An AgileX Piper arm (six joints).
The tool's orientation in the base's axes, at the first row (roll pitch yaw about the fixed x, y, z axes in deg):
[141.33 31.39 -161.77]
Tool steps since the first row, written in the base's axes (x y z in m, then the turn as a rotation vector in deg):
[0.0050 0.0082 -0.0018 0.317 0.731 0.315]
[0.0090 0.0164 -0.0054 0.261 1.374 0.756]
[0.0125 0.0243 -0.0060 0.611 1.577 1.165]
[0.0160 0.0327 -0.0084 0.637 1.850 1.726]
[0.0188 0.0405 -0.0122 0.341 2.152 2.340]
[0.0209 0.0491 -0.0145 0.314 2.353 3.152]
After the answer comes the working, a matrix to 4 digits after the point.
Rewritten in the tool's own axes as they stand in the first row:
[-0.0053 0.0015 0.0081 -0.616 0.460 0.377]
[-0.0089 0.0026 0.0171 -0.972 1.138 0.536]
[-0.0135 0.0054 0.0239 -1.523 1.292 0.477]
[-0.0173 0.0076 0.0322 -1.910 1.752 0.304]
[-0.0197 0.0090 0.0409 -2.070 2.436 0.056]
[-0.0225 0.0121 0.0490 -2.525 3.013 -0.345]

The tool's axes in the first row as the columns of a matrix, in the base's axes (rounded; the answer above uses it unrounded):
[-0.8108 -0.5534 0.1908]
[-0.2670 0.6398 0.7207]
[-0.5209 0.5334 -0.6665]

